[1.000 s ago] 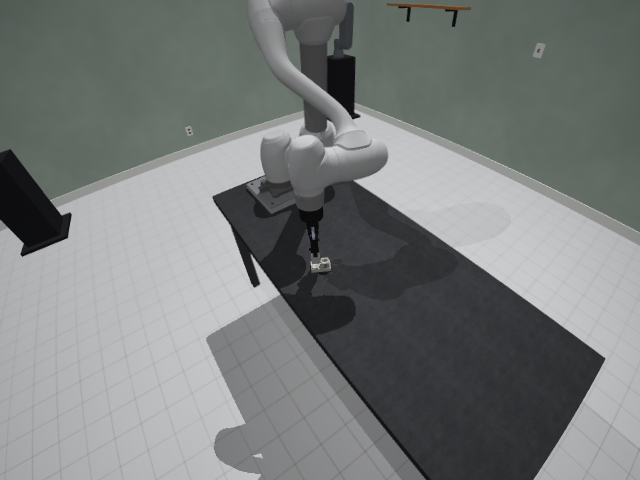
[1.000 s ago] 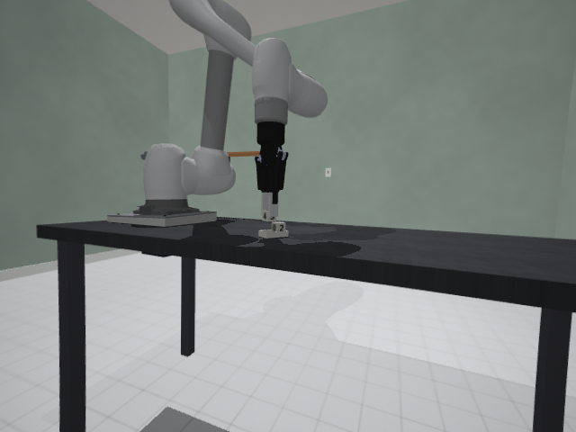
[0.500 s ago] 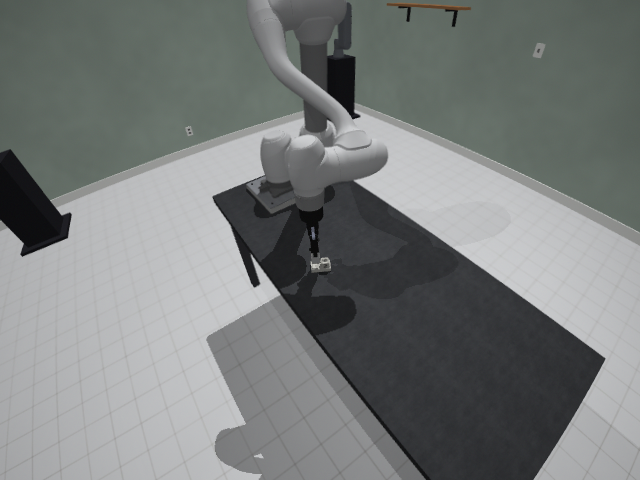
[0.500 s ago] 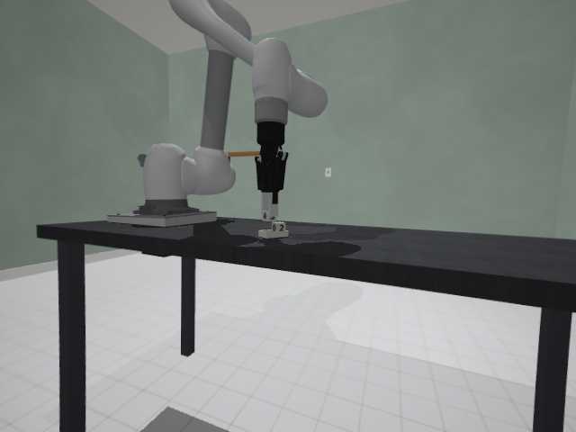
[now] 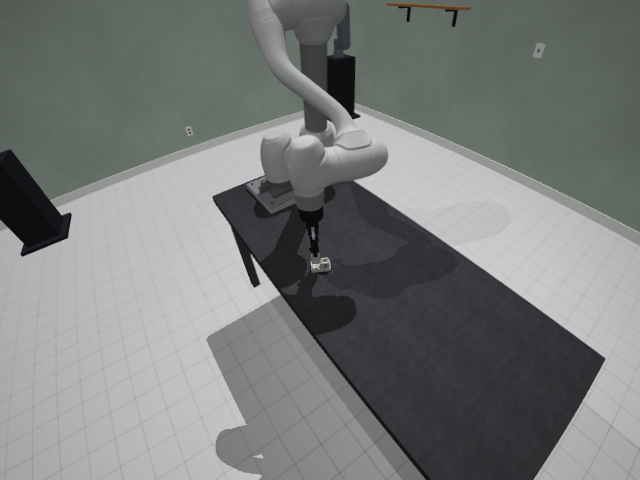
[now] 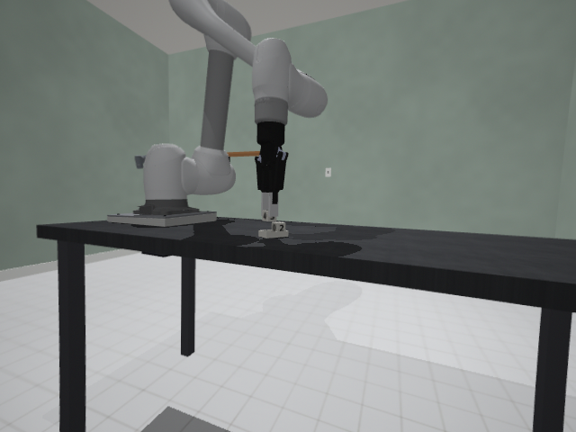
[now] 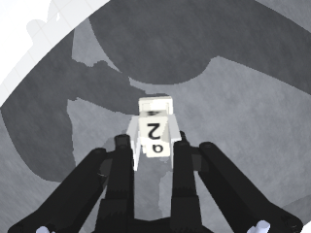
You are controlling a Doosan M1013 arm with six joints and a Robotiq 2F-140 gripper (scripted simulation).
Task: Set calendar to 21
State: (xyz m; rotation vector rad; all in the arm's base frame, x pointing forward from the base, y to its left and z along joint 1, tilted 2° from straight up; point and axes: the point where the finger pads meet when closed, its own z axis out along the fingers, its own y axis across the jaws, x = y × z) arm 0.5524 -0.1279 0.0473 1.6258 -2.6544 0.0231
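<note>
Right now the cube is 70 mm below my hand, 30 mm to the left of it and 10 mm ahead of it. The rest, counted from my hand: white tray (80 mm below, 20 mm to the left).
</note>
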